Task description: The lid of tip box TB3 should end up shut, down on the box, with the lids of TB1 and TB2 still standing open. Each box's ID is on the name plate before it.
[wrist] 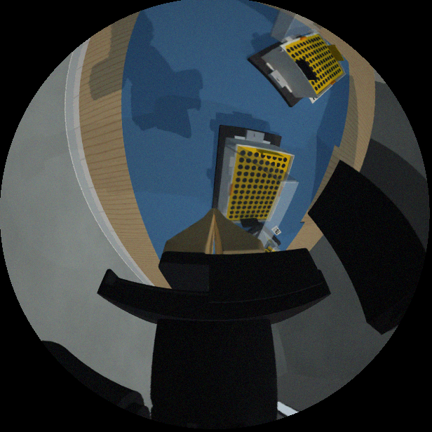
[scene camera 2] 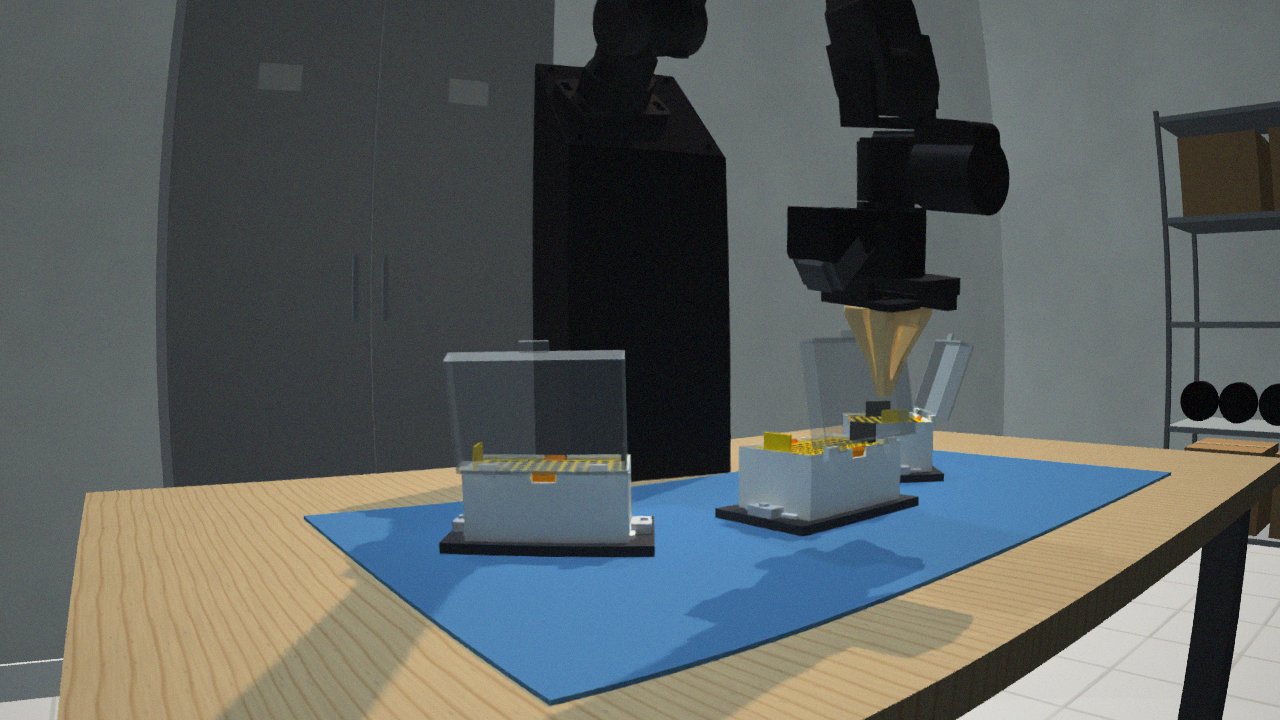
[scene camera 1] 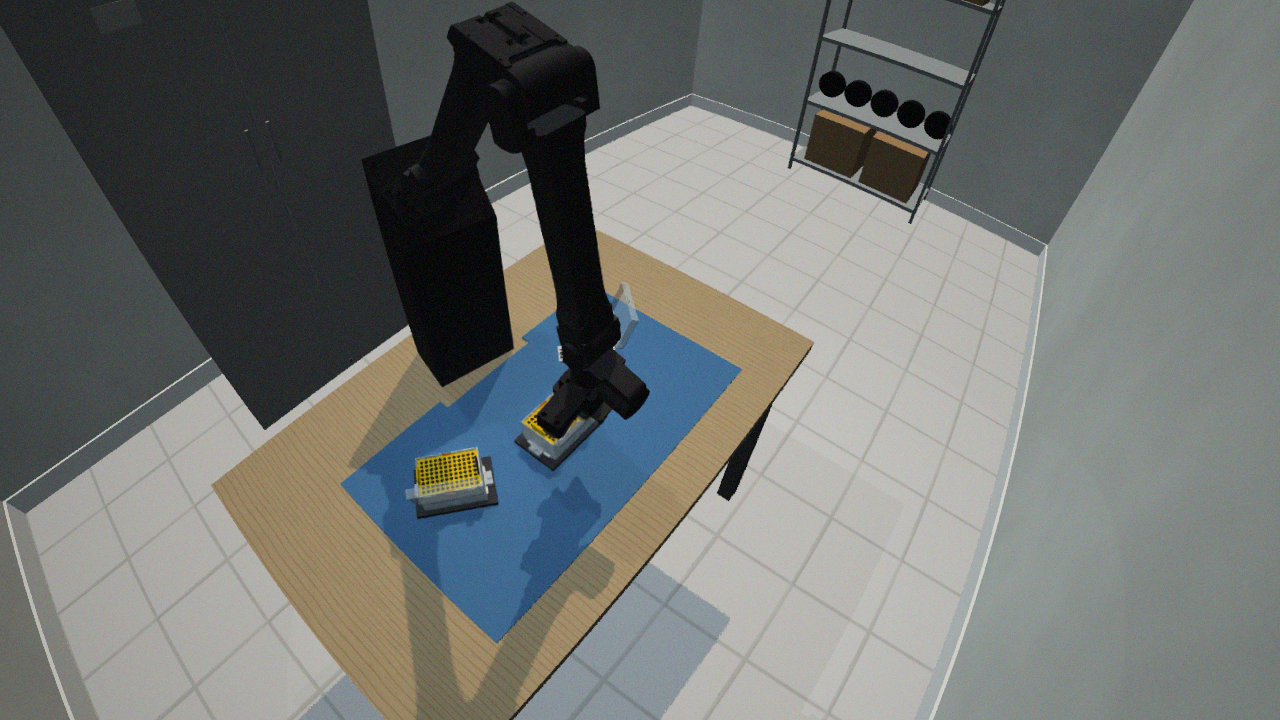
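Three white tip boxes with yellow tip racks stand on dark bases; their IDs are not legible. The left box has its clear lid standing open. The middle box has its clear lid standing open. The far box is mostly hidden by the arm in scene camera 1; its lid stands open, leaning back. My gripper is shut and empty, tips down, beside the middle lid and above that box's far end.
A blue mat lies under the boxes on the wooden table. The arm's black pedestal stands at the table's back edge. A dark cabinet and a shelf rack stand farther back.
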